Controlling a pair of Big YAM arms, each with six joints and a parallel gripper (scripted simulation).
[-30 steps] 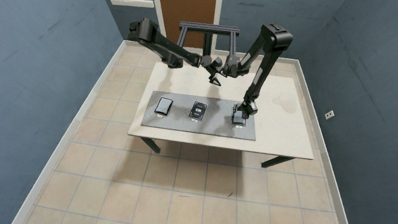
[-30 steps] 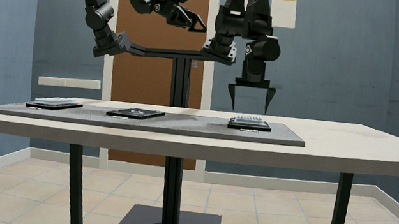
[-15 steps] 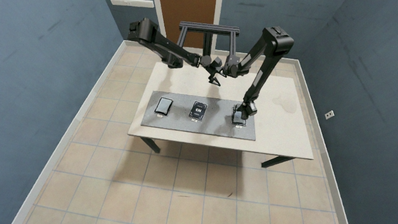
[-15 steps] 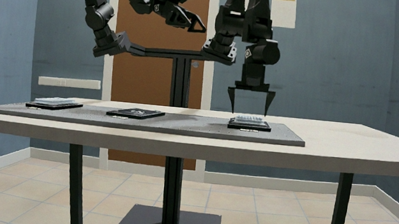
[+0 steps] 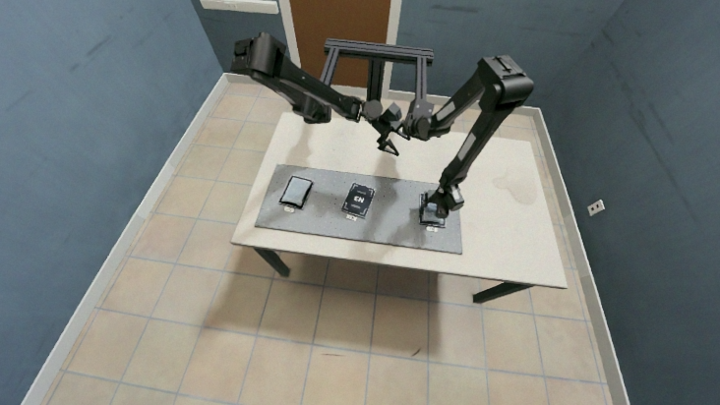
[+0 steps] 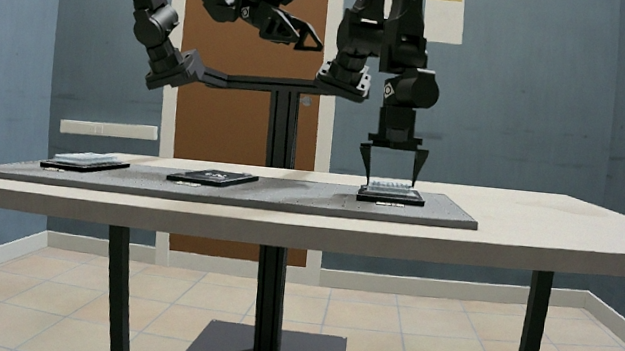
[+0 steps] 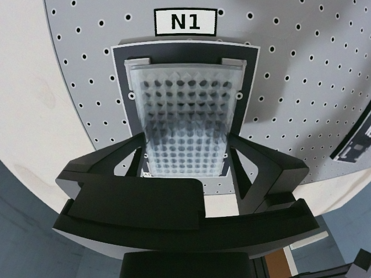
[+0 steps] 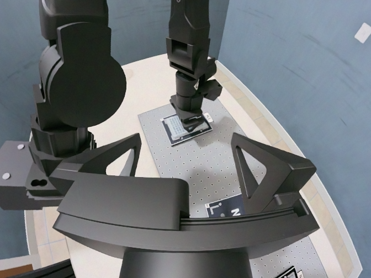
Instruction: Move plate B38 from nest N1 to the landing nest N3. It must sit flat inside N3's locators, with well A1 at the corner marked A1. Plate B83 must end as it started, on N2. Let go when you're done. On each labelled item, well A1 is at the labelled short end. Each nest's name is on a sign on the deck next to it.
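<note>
My left gripper is now 2 cm above the nest N1. Round my left hand: a1 mark (28 cm to the right, 5 cm behind, 2 cm below); then nest N3 (35 cm to the right, 2 cm below, 2 cm ahead); then perforated deck (33 cm to the right, 4 cm below, 3 cm ahead).
</note>
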